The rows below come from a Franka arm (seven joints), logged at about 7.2 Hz.
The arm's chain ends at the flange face. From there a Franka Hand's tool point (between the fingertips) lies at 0.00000 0.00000 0.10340 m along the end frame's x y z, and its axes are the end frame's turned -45 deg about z.
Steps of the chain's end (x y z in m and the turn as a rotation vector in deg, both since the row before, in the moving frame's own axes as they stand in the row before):
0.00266 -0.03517 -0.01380 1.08 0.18 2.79
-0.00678 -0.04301 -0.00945 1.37 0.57 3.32
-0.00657 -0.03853 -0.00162 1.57 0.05 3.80
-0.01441 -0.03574 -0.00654 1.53 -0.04 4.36
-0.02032 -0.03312 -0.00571 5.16 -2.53 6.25
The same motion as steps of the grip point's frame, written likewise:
0.02838 -0.02410 -0.01382 0.64 0.89 2.79
0.02812 -0.03616 -0.00948 0.57 1.37 3.32
0.02473 -0.03376 -0.00166 1.07 1.15 3.80
0.01706 -0.03739 -0.00658 1.11 1.05 4.36
0.01293 -0.04738 -0.00623 5.44 1.86 6.25

